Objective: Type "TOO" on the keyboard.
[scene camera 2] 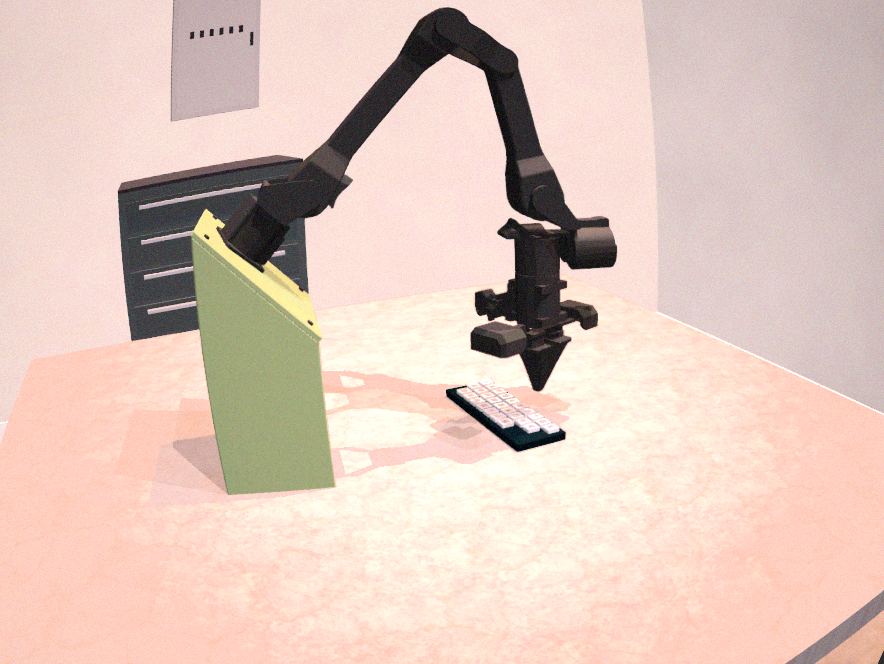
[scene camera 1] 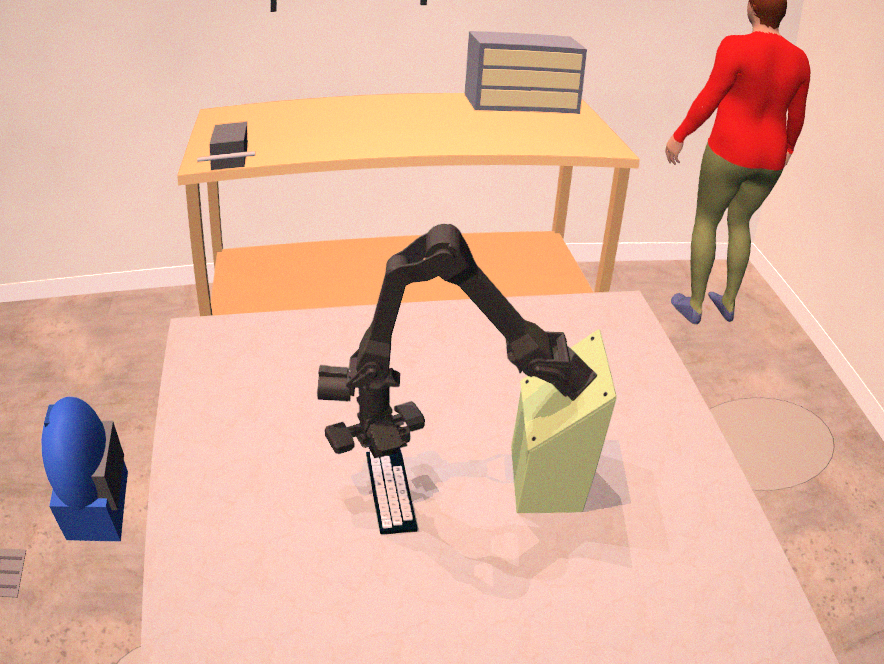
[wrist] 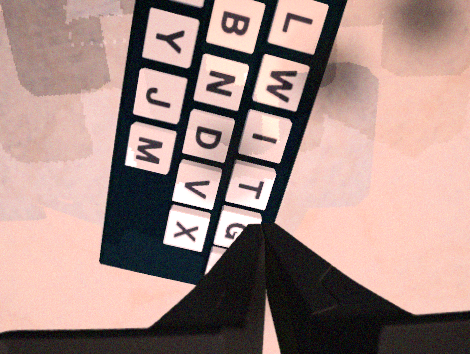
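Pixels of known places: gripper, fingertip midpoint: (scene camera 2: 537,390) (scene camera 1: 375,456) (wrist: 261,236); arm's base at its link origin: (scene camera 2: 238,250) (scene camera 1: 578,381).
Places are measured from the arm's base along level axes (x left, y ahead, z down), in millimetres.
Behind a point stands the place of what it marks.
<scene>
A dark keyboard (scene camera 1: 391,493) @(x -112, y 316, z 258 mm) (scene camera 2: 508,408) @(x -136, y 309, z 254 mm) (wrist: 135,215) @(x -192, y 263, z 260 mm) with white keys lies flat on the table. In the wrist view the T key (wrist: 250,185) @(x -180, y 313, z 254 mm) is in the right-hand column, between the I key (wrist: 265,136) @(x -161, y 321, z 254 mm) and the partly covered G key (wrist: 231,227) @(x -198, y 304, z 254 mm). No O key shows in the wrist view, and the letters are too small to read in the scene views. My gripper (scene camera 2: 537,388) @(x -183, y 316, z 219 mm) (wrist: 261,236) @(x -183, y 316, z 219 mm) is shut and empty, pointing down. Its tips are above the keyboard, apart from the keys, and in the wrist view they appear just below the T key, at the keyboard's right edge.
The green pedestal (scene camera 1: 560,461) @(x 68, y 66, z 117 mm) (scene camera 2: 267,407) @(x -97, y -33, z 161 mm) bearing the arm's base stands on the pale table (scene camera 1: 285,586) @(x 12, y 601, z 270 mm) (scene camera 2: 500,571) @(x -389, y 29, z 271 mm). Beyond the table are a wooden workbench (scene camera 1: 400,135), a blue object (scene camera 1: 75,457), a person in red (scene camera 1: 761,100) and a dark drawer cabinet (scene camera 2: 164,257).
</scene>
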